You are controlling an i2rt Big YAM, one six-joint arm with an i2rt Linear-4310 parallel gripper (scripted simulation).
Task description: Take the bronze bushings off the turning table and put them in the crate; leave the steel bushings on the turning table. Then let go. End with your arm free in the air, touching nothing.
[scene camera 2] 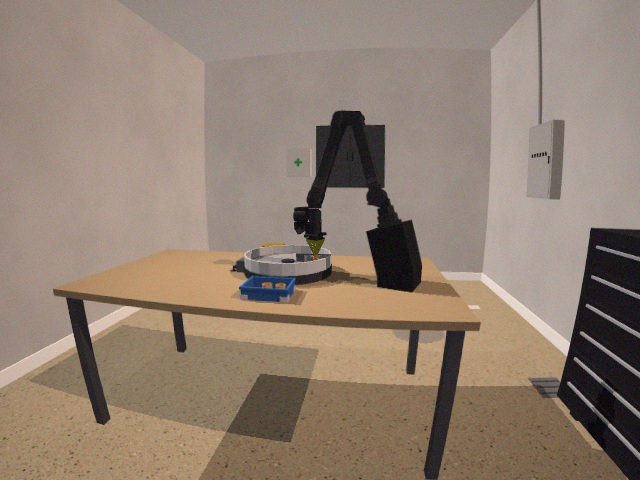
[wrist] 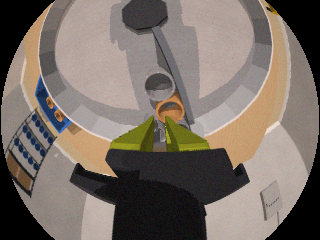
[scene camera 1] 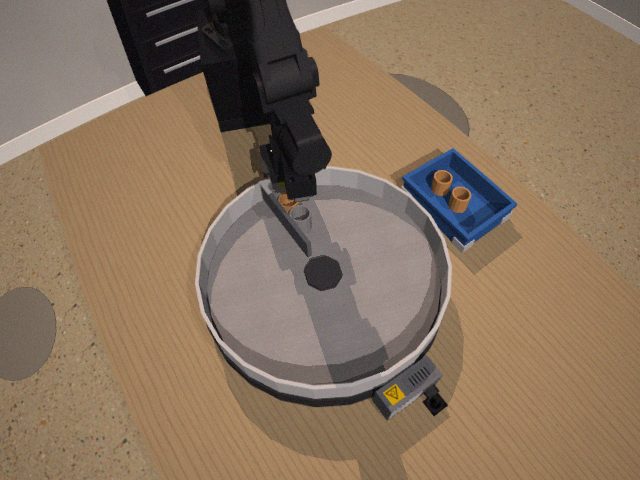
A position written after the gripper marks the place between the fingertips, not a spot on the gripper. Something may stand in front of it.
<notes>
In view: the gripper (wrist: 159, 119), a grey turning table (scene camera 1: 367, 297) and a blue crate (scene camera 1: 487, 199).
The grey turning table also shows in the wrist view (wrist: 102, 60).
</notes>
